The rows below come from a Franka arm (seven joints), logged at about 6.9 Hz.
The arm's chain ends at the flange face. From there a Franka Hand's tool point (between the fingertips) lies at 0.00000 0.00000 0.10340 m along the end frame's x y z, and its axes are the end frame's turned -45 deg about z.
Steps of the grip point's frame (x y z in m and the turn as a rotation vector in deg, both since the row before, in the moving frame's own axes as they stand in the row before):
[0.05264 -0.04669 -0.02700 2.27 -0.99 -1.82]
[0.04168 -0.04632 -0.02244 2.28 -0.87 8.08]
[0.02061 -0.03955 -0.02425 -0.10 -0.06 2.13]
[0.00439 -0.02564 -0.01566 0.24 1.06 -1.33]
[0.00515 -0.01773 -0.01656 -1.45 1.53 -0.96]
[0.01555 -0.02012 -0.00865 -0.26 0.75 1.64]
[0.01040 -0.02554 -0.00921 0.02 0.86 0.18]
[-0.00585 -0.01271 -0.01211 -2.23 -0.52 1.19]
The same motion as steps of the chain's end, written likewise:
[0.00839 -0.06867 -0.02690 0.91 -2.31 -1.82]
[0.00060 -0.06015 -0.02235 1.00 -2.23 8.08]
[-0.01344 -0.04274 -0.02425 -0.11 0.03 2.13]
[-0.01605 -0.01956 -0.01564 0.92 0.58 -1.33]
[-0.01270 -0.01604 -0.01649 0.06 2.11 -0.96]
[-0.00453 -0.02462 -0.00864 0.35 0.71 1.64]
[-0.01178 -0.02429 -0.00920 0.62 0.59 0.18]
[-0.01527 -0.00838 -0.01203 -1.94 1.21 1.19]

